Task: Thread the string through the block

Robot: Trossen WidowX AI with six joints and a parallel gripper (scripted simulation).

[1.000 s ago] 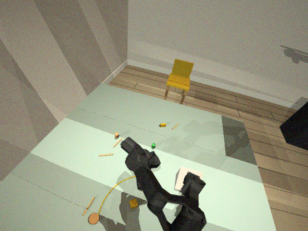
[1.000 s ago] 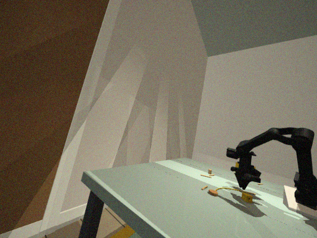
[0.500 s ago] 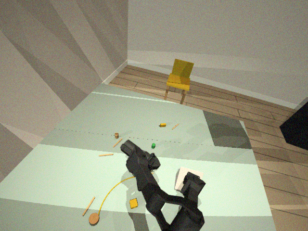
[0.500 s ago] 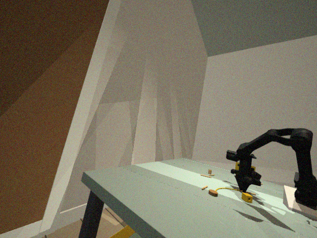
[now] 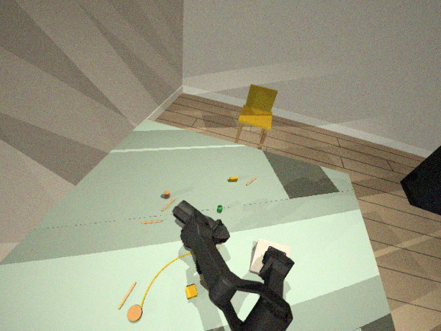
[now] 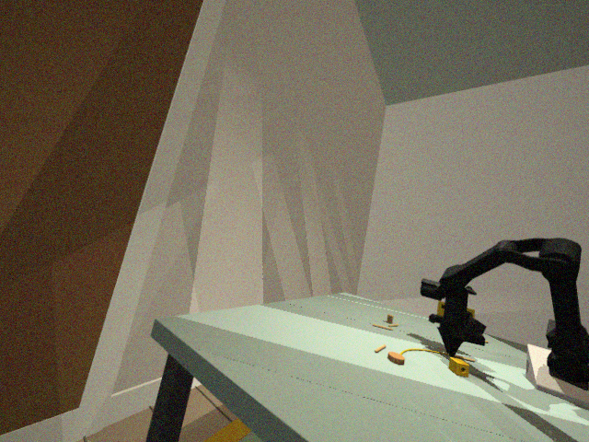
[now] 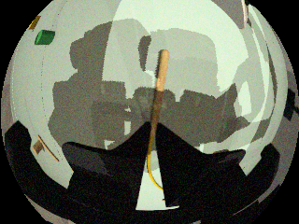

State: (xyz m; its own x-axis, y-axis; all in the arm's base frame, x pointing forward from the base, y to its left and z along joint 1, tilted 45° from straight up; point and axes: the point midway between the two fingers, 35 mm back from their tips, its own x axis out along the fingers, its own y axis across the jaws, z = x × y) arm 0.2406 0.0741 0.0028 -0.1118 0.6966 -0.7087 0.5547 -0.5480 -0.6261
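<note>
Right now the round wooden button is 10 cm ahead of my gripper tip, 24 cm to the left of it and 1 cm above it. From my gripper tip the other things lie so: thin wooden stick 1 cm behind, 1 cm to the right; then green cylinder 19 cm to the right, 1 cm above; then small brown cylinder 23 cm ahead, 16 cm to the right, 2 cm above.
</note>
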